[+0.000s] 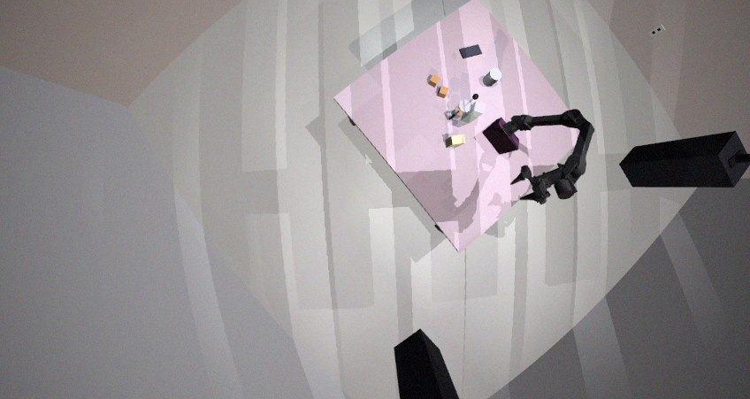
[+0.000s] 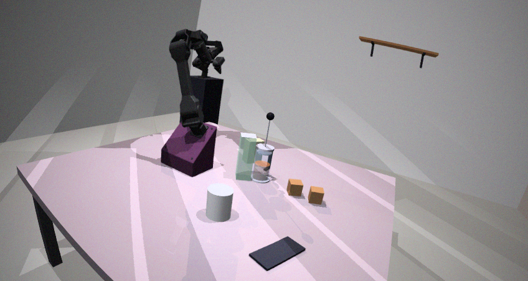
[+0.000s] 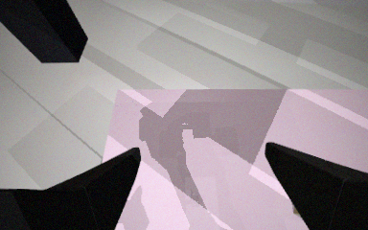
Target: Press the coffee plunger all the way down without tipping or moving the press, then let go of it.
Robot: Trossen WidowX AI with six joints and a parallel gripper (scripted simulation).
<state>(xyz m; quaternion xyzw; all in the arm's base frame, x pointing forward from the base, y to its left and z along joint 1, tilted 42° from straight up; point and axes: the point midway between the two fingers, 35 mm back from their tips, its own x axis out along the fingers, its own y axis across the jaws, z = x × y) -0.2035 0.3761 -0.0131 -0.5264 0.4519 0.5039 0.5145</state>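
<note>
My gripper tip is 470 mm short of the coffee press, 240 mm above it and 200 mm to the left of it. From my gripper tip the other things lie so: white cylinder (560 mm to the right, 500 mm ahead, 330 mm below); then dark flat slab (740 mm ahead, 610 mm to the right, 380 mm below); then pale green block (410 mm ahead, 290 mm below, 250 mm to the right).
</note>
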